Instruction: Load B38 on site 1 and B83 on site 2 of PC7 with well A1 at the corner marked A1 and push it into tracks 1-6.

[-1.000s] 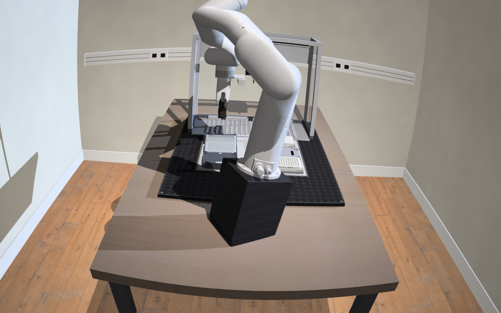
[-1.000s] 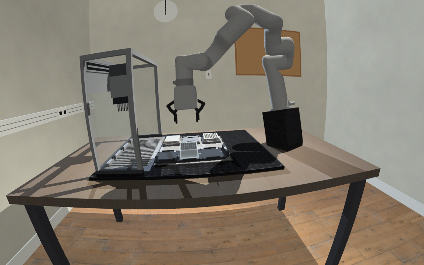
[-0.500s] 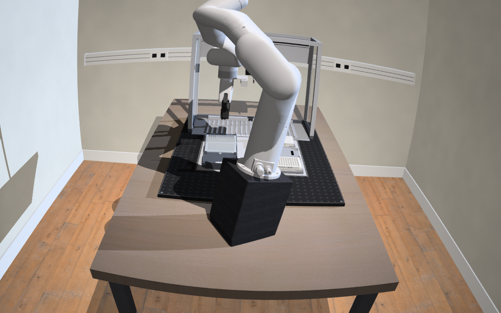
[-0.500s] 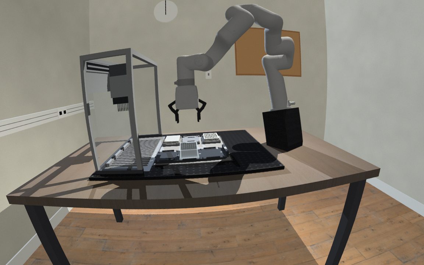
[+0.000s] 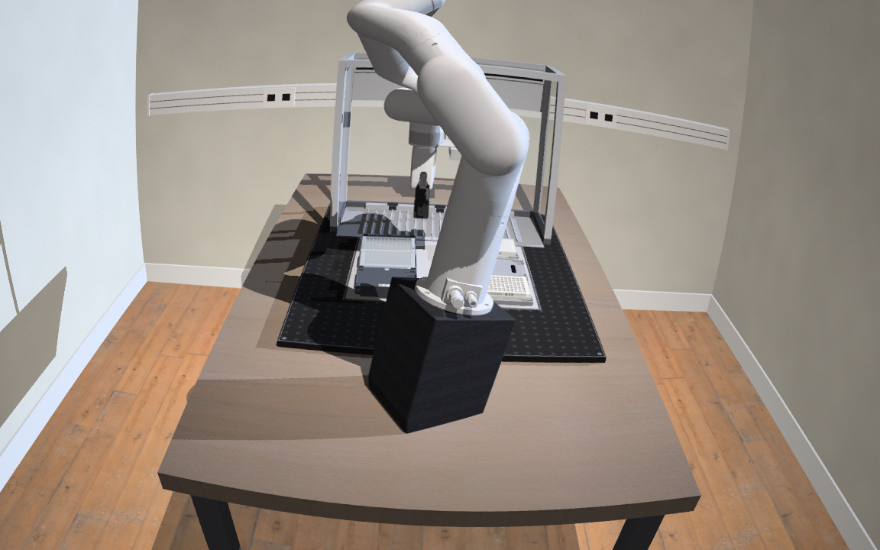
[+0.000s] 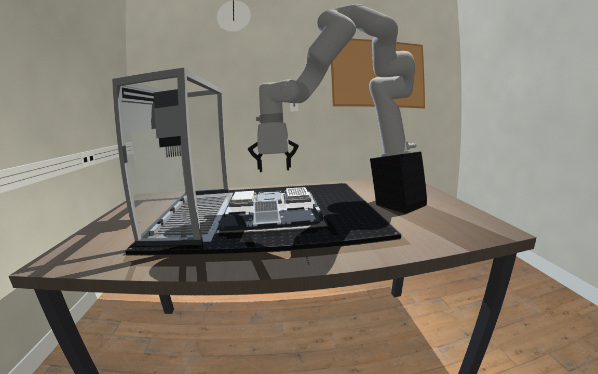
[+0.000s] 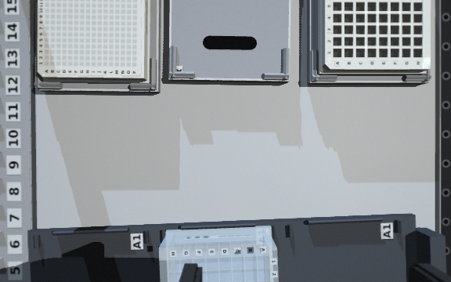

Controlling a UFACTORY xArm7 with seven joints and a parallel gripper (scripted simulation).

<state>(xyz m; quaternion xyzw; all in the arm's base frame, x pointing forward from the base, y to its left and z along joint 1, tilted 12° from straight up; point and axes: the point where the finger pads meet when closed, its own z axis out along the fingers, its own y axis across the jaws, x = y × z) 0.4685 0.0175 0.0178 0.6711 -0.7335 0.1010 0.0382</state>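
Right now my hand is 170 mm to the left of the 96-well plate B38, 140 mm above it and 100 mm past it. Also, from my hand: plate carrier PC7: 150 mm below, 70 mm to the left, 40 mm ahead; then nest S1: 170 mm to the right, 160 mm below, 100 mm behind; then nest S2: 190 mm to the right, 160 mm below, 10 mm ahead.
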